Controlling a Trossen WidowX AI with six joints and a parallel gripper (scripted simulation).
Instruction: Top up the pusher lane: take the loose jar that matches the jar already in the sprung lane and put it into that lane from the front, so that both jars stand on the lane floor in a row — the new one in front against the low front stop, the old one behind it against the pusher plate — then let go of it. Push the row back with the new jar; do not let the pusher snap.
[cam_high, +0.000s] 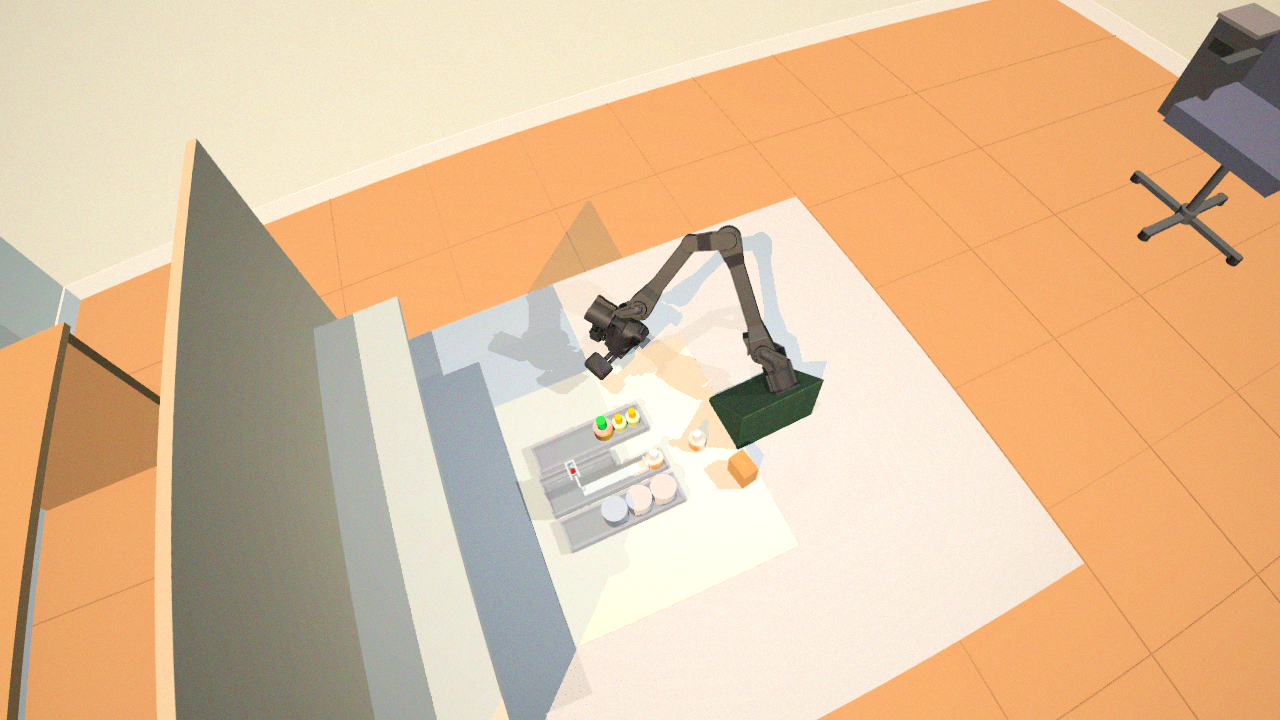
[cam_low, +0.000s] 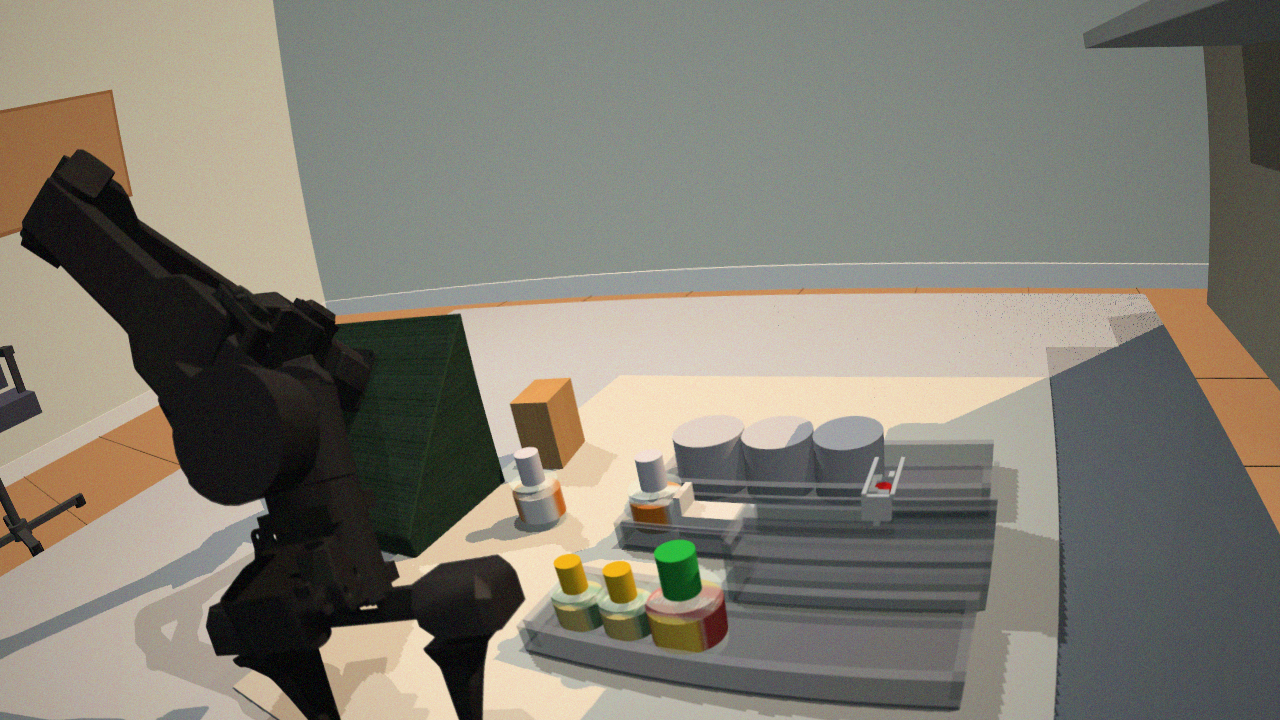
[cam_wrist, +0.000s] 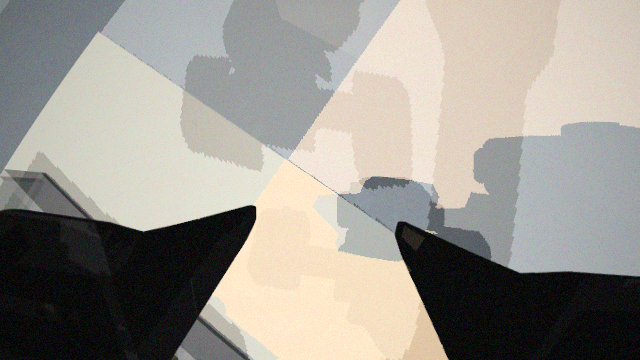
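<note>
Now: the pusher plate 110 mm ahead of my gripper tip, 280 mm to the left of it and 10 mm above it. From my gripper tip the other things lie so: sprung lane: 150 mm ahead, 290 mm to the left, 20 mm below.
</note>
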